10 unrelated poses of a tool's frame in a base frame.
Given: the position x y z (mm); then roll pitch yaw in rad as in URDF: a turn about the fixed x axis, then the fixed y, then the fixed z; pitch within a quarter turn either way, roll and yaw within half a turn.
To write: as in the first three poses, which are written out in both.
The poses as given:
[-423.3 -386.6 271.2 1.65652 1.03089 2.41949]
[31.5 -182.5 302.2 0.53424 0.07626 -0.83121]
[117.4 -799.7 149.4 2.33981 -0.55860 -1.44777]
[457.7 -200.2 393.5 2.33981 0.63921 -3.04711]
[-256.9 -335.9 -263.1 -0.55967 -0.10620 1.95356]
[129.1 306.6 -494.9 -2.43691 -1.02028 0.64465]
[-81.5 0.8 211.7 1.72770 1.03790 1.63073]
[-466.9 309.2 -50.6 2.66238 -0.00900 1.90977]
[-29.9 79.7 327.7 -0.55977 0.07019 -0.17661]
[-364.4 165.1 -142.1 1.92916 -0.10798 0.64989]
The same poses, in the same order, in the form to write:
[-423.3 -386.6 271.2 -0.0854 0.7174 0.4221 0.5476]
[31.5 -182.5 302.2 0.2562 -0.0729 -0.3983 0.8777]
[117.4 -799.7 149.4 0.5919 -0.6668 -0.0583 0.4492]
[457.7 -200.2 393.5 -0.1638 0.8673 0.3837 0.2715]
[-256.9 -335.9 -263.1 -0.1121 -0.2571 0.7871 0.5493]
[129.1 306.6 -494.9 -0.7235 -0.4193 -0.3393 0.4308]
[-81.5 0.8 211.7 0.2182 0.7015 0.1520 0.6612]
[-466.9 309.2 -50.6 0.5621 0.7923 0.1962 0.1335]
[-29.9 79.7 327.7 -0.2720 0.0579 -0.0751 0.9576]
[-364.4 165.1 -142.1 0.7875 0.2328 0.2237 0.5250]

